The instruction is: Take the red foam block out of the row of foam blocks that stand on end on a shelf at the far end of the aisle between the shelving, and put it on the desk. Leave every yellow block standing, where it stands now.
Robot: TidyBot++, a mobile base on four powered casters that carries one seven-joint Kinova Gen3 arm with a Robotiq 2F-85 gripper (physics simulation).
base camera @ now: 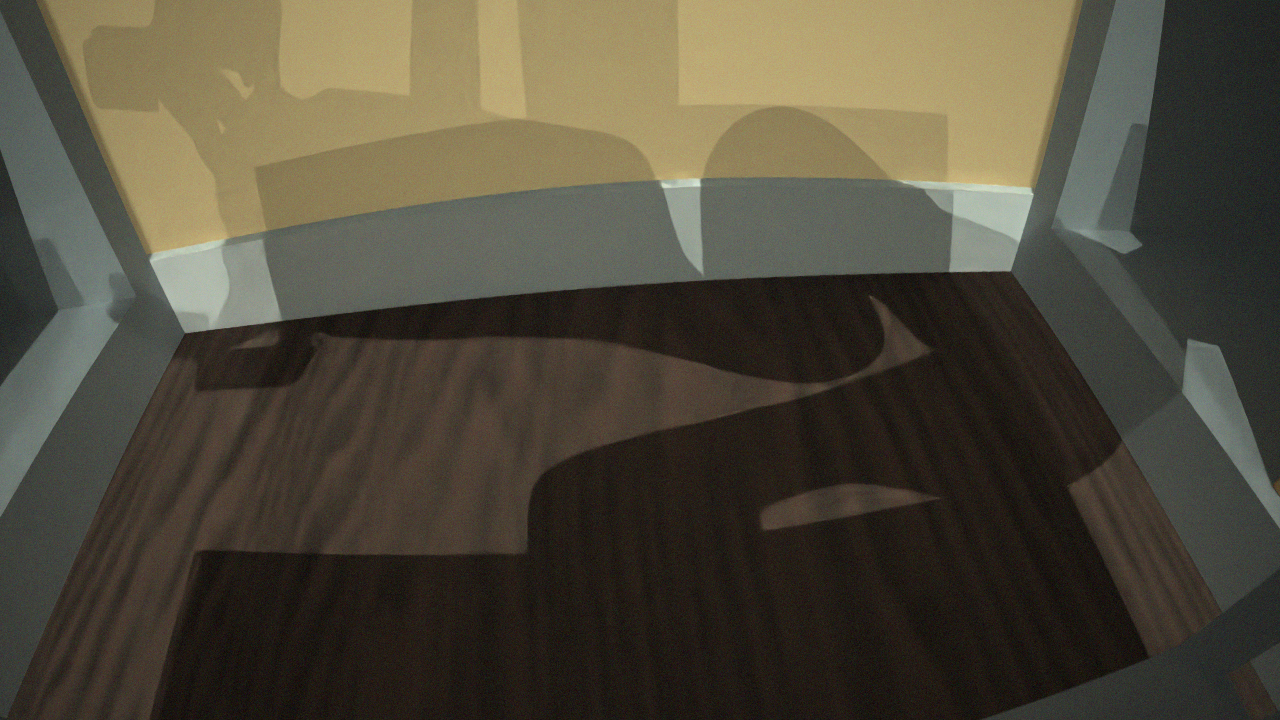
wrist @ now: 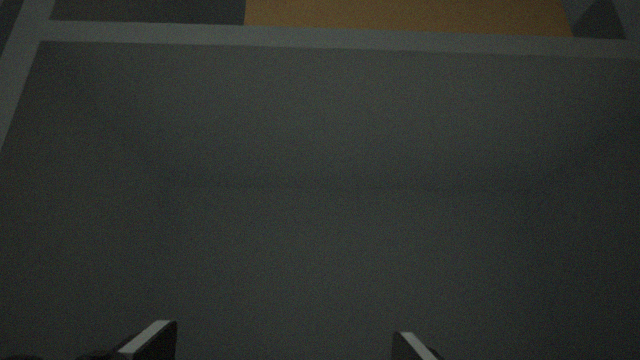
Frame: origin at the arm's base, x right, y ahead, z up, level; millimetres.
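Where they show: gripper, fingertip midpoint: (wrist: 285, 351).
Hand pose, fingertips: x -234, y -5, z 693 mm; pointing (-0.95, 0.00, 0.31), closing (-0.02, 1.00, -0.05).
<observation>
After its pixels a point has its place.
My gripper (wrist: 285, 330) @[x -234, y -5, z 693 mm] shows at the bottom of the wrist view. Its two fingertips stand wide apart, and no object shows between them. It is open, in front of or above a plain dark grey surface (wrist: 320, 150) @[x -693, y 40, z 1020 mm]. The red foam block, the yellow blocks and the desk do not show in either view, so where the gripper is relative to them cannot be told.
In the wrist view a grey edge bar (wrist: 300, 37) @[x -425, y -1, z 1035 mm] crosses the top, with an orange-brown surface (wrist: 400, 15) @[x -443, y 133, z 1098 mm] beyond it. In the base view grey shelving shows at the left (base camera: 67, 429) @[x -420, y 386, z -332 mm] and right (base camera: 1096, 322) @[x 396, y 424, z -347 mm]. A yellow wall (base camera: 805, 53) @[x 160, y 576, z -197 mm] with robot-shaped shadows rises behind the dark wood floor (base camera: 375, 447) @[x -164, y 412, z -396 mm].
</observation>
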